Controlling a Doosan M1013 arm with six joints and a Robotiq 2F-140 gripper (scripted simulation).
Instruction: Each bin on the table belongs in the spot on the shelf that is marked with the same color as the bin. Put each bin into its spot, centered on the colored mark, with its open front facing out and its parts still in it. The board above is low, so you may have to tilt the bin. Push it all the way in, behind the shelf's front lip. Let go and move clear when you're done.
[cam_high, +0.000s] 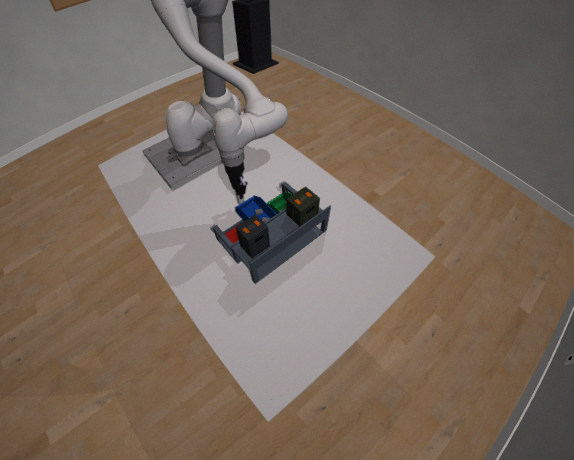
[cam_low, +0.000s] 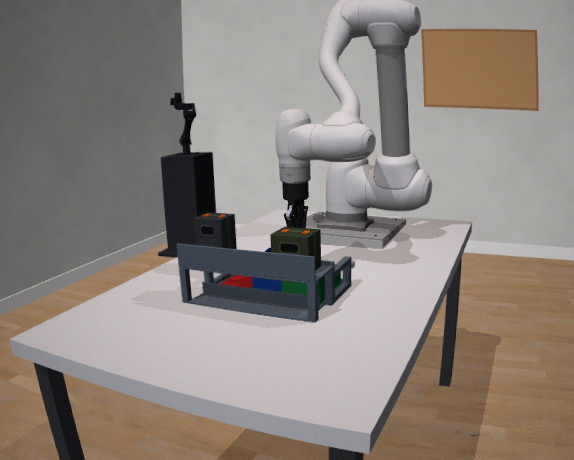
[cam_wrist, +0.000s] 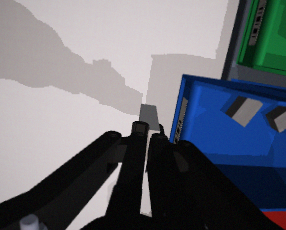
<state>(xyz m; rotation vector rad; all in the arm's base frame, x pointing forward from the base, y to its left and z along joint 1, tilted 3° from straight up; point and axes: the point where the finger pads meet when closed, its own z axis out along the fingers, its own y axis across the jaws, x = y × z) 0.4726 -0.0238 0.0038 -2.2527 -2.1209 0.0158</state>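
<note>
My gripper is now 12 cm short of the blue bin and 1 cm to the left of it. The rest, counted from my hand: green bin 18 cm ahead, 11 cm to the left, 1 cm below; red mark 17 cm ahead, 12 cm to the right, 5 cm below; blue mark 17 cm ahead, 1 cm to the right, 5 cm below.
</note>
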